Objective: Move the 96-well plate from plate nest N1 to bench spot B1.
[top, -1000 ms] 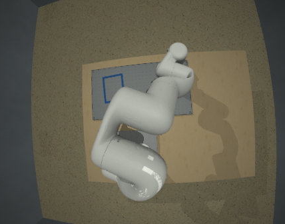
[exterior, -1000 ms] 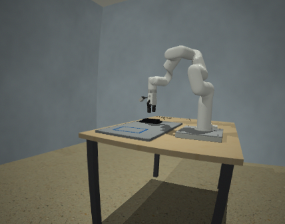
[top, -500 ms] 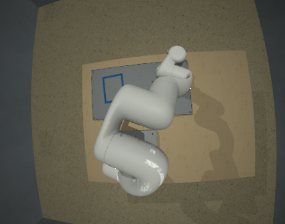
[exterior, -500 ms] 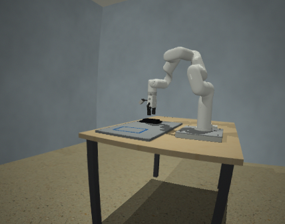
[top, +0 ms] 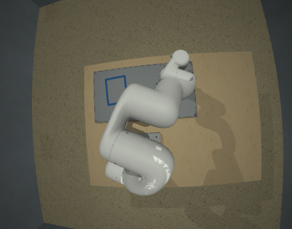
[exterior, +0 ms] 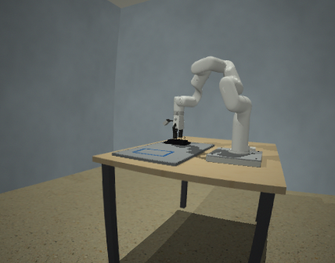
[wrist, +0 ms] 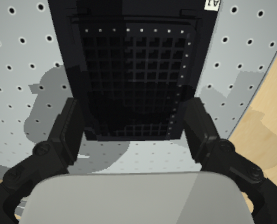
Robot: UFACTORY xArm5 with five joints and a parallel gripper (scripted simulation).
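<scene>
My gripper is now 30 mm above the black 96-well plate. Also, from my hand: black plate nest: 50 mm below.
</scene>
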